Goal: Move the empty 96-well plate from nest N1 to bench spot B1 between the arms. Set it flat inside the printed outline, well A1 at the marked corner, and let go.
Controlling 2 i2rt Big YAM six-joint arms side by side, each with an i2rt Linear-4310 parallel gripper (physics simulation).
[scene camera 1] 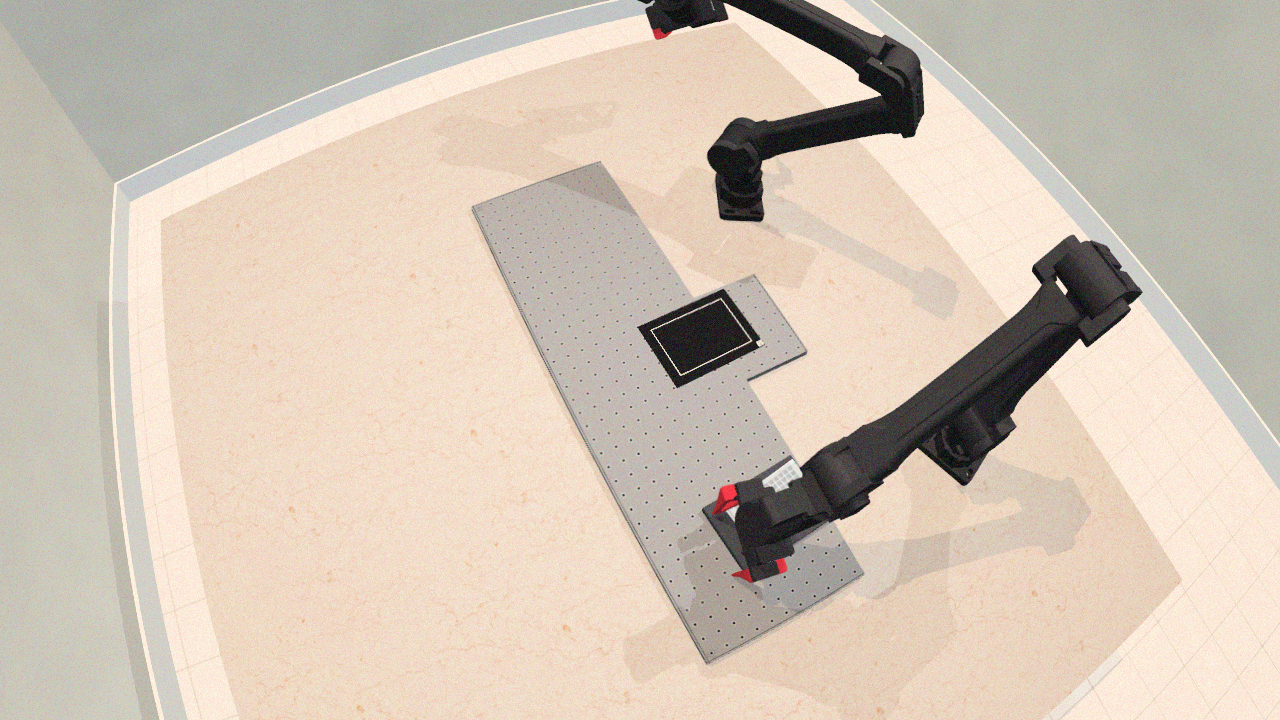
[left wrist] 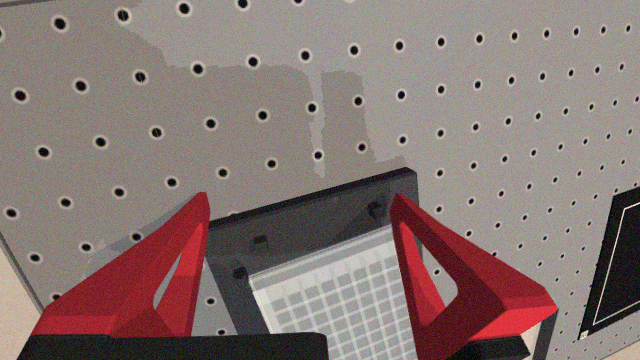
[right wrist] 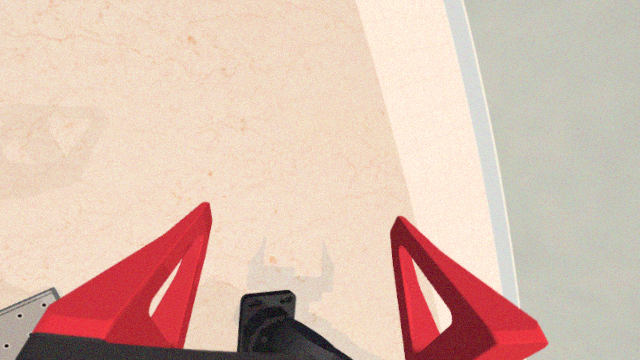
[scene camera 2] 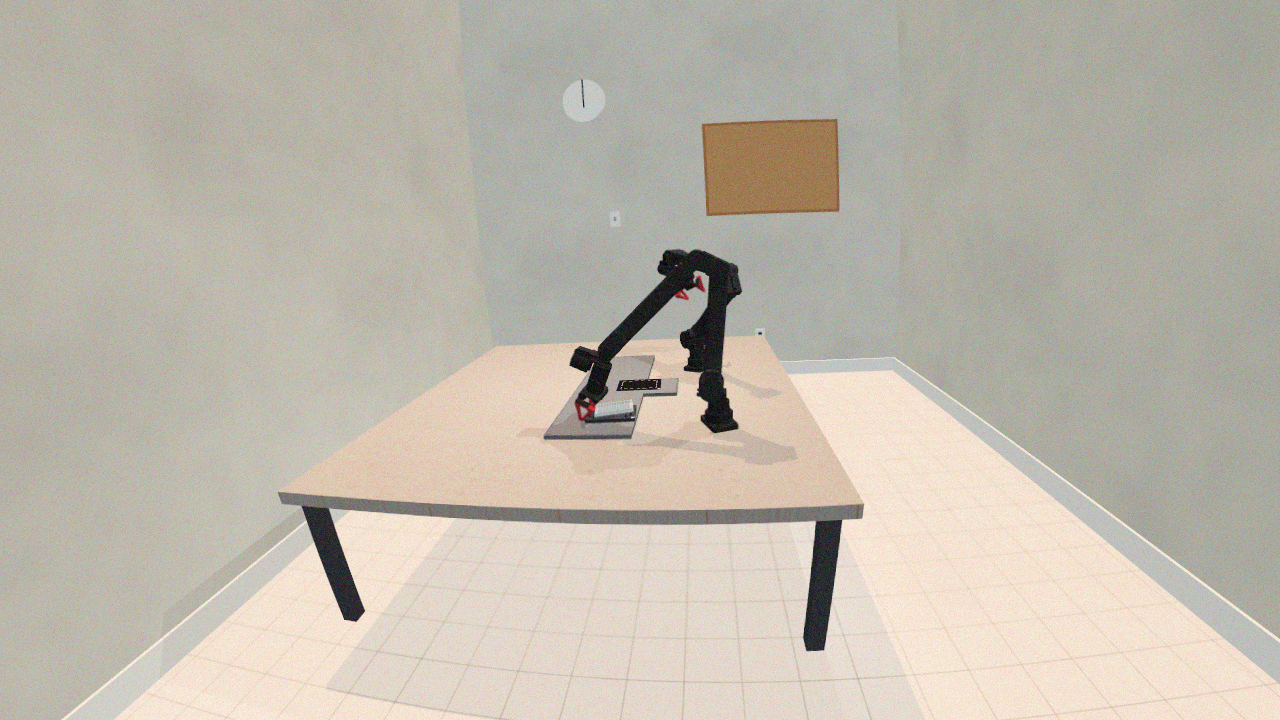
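Pixels of known places: left gripper, fingertip midpoint: (scene camera 1: 725,543) (left wrist: 303,201) (scene camera 2: 586,413); right gripper, fingertip midpoint: (scene camera 1: 694,21) (right wrist: 304,217) (scene camera 2: 696,295); left arm's base, link origin: (scene camera 1: 951,449) (scene camera 2: 719,424); right arm's base, link origin: (scene camera 1: 738,198) (right wrist: 265,328) (scene camera 2: 697,367).
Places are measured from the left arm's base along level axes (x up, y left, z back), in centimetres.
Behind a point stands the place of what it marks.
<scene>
The pale 96-well plate (scene camera 1: 782,474) {z -26.0, x 4.6, y -20.3 cm} (scene camera 2: 614,409) {z -30.3, x 4.4, y -15.1 cm} (left wrist: 340,300) {z -33.8, x 4.1, y -18.7 cm} is at the dark nest N1 (left wrist: 320,215) {z -38.0, x 2.5, y -20.1 cm}. It looks slightly tilted in scene camera 2, and in the left wrist view its end stands back from the nest's end tabs. My left gripper (scene camera 1: 747,535) {z -39.2, x 2.6, y -19.7 cm} (scene camera 2: 584,410) {z -39.2, x 2.6, y -19.7 cm} (left wrist: 303,201) {z -39.2, x 2.6, y -19.7 cm} is open over this end; one finger overlaps the plate's edge in the left wrist view. The black spot B1 (scene camera 1: 702,335) {z -14.5, x 1.5, y -45.6 cm} (scene camera 2: 639,385) {z -14.9, x 1.5, y -44.4 cm} (left wrist: 622,270) {z -14.7, x 1.5, y -43.1 cm} has a white outline and a marked corner (scene camera 1: 759,342) {z -8.8, x 1.5, y -37.9 cm} (left wrist: 584,334) {z -8.9, x 1.5, y -37.8 cm}. My right gripper (scene camera 2: 691,289) {z 24.3, x 28.8, y -83.1 cm} (right wrist: 304,217) {z 24.3, x 28.8, y -83.1 cm} is open, high and away from the plate.
The grey perforated board (scene camera 1: 572,295) {z -23.7, x 1.3, y -66.6 cm} (scene camera 2: 581,428) {z -42.1, x 1.3, y -10.7 cm} (left wrist: 440,110) {z -39.3, x 1.3, y -29.1 cm} runs under the nest and B1. The left arm reaches over the plate in scene camera 1 and hides part of it. The right arm's base (scene camera 1: 740,198) {z 12.3, x 4.3, y -59.1 cm} (right wrist: 267,310) {z 18.1, x 2.3, y -64.7 cm} stands beside the board on the table (scene camera 1: 358,358) {z -58.3, x 0.0, y -85.4 cm}.
</scene>
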